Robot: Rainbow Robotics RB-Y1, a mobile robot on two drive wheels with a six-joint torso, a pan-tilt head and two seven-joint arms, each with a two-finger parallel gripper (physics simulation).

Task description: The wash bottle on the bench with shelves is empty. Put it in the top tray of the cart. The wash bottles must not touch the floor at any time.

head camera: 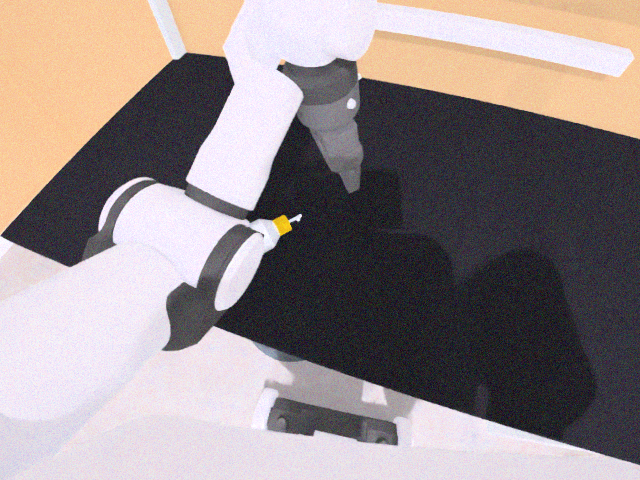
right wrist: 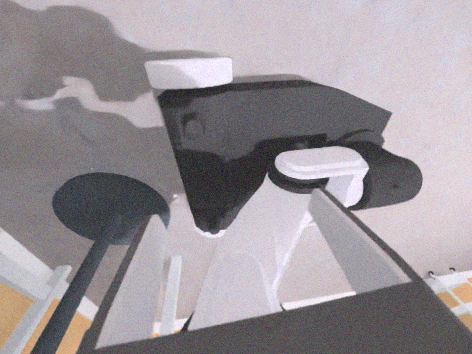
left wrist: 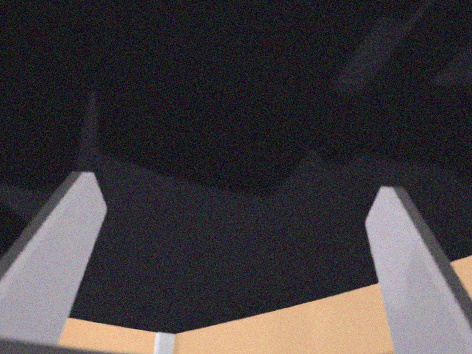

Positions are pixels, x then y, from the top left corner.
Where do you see a wash bottle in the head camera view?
272, 229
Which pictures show the right gripper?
The right wrist view only.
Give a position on a bench with shelves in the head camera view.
480, 266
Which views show the left gripper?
The head camera view and the left wrist view only.
